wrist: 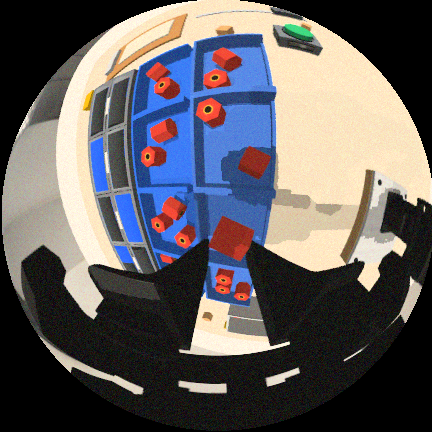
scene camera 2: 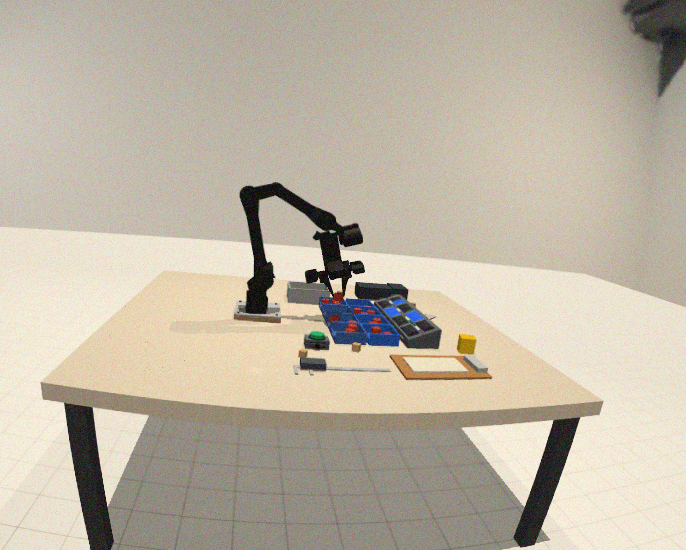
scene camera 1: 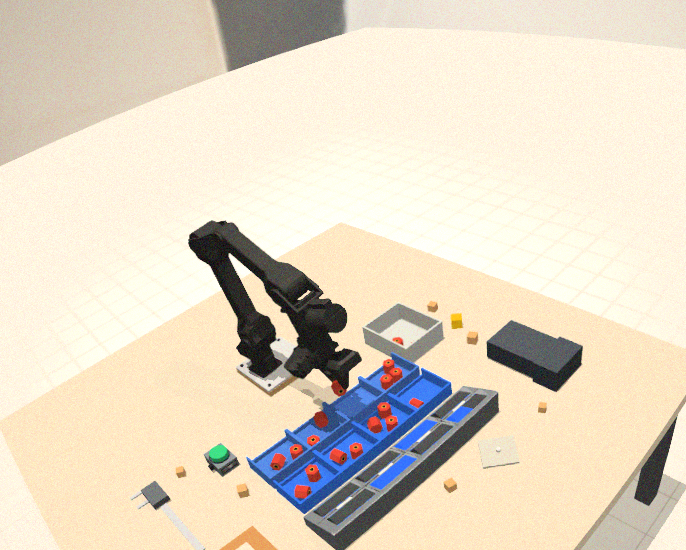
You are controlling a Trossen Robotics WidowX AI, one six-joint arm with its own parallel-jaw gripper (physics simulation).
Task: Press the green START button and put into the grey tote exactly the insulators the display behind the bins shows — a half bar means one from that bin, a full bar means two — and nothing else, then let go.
Labels:
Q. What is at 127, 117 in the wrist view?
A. A display.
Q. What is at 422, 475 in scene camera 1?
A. A display.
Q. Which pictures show the gripper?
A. The wrist view, scene camera 2 and scene camera 1: all of them.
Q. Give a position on a grey tote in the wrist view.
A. At 250, 322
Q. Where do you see a grey plate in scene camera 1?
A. At 508, 455

